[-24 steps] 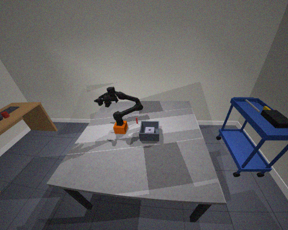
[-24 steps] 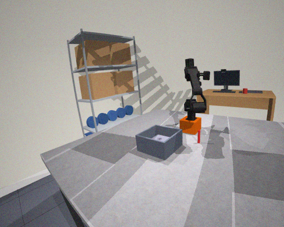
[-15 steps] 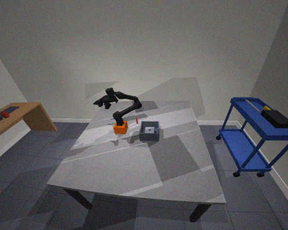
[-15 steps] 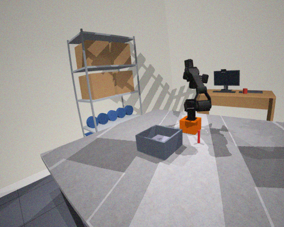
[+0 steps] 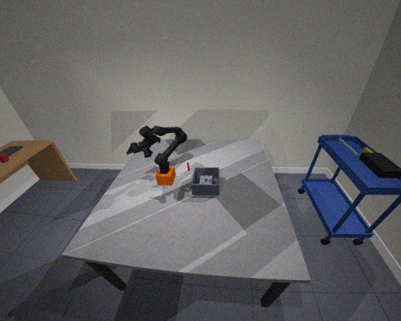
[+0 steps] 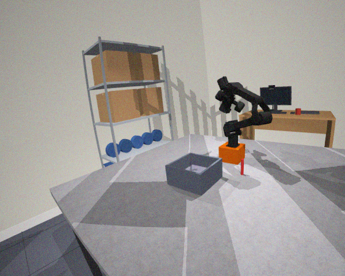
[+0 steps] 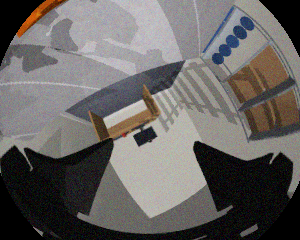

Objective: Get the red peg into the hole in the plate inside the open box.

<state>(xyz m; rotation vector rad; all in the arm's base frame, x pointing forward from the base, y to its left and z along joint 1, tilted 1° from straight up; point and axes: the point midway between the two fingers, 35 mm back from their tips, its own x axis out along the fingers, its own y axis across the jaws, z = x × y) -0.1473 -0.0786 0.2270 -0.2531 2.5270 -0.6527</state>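
The red peg lies 330 mm ahead of my gripper tip, 260 mm below it and 210 mm to the left of it. Also, from my gripper tip: plate (500 mm ahead, 260 mm below, 40 mm to the left); grey box (500 mm ahead, 280 mm below, 40 mm to the left).
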